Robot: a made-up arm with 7 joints. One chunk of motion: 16 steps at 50 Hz.
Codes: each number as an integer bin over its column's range. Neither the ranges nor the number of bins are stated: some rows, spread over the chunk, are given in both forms.
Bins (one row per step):
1: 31 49 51 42 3 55
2: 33 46 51 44 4 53
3: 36 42 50 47 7 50
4: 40 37 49 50 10 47
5: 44 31 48 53 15 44
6: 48 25 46 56 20 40
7: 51 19 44 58 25 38
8: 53 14 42 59 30 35
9: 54 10 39 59 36 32
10: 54 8 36 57 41 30
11: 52 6 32 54 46 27
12: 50 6 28 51 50 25
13: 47 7 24 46 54 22
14: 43 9 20 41 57 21
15: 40 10 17 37 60 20
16: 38 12 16 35 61 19
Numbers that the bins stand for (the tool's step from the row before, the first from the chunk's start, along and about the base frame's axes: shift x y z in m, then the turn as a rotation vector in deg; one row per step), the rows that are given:
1: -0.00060 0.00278 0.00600 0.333 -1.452 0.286
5: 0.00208 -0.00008 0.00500 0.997 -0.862 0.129
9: 0.00414 -0.00341 0.00200 1.359 0.171 -0.043
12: 0.00332 -0.00405 -0.00167 0.876 0.860 -0.143
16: 0.00084 -0.00310 -0.00567 -0.089 1.402 -0.229
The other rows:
2: -0.00019 0.00230 0.00600 0.454 -1.403 0.257
3: 0.00043 0.00167 0.00567 0.635 -1.256 0.214
4: 0.00125 0.00087 0.00533 0.816 -1.108 0.171
6: 0.00290 -0.00103 0.00433 1.178 -0.616 0.071
7: 0.00352 -0.00198 0.00367 1.298 -0.370 0.043
8: 0.00394 -0.00278 0.00300 1.359 -0.124 0.000
10: 0.00414 -0.00373 0.00100 1.238 0.417 -0.071
11: 0.00373 -0.00405 -0.00033 1.057 0.663 -0.114
13: 0.00270 -0.00389 -0.00300 0.575 1.057 -0.186
14: 0.00187 -0.00357 -0.00433 0.273 1.205 -0.200
15: 0.00125 -0.00341 -0.00533 0.032 1.352 -0.214

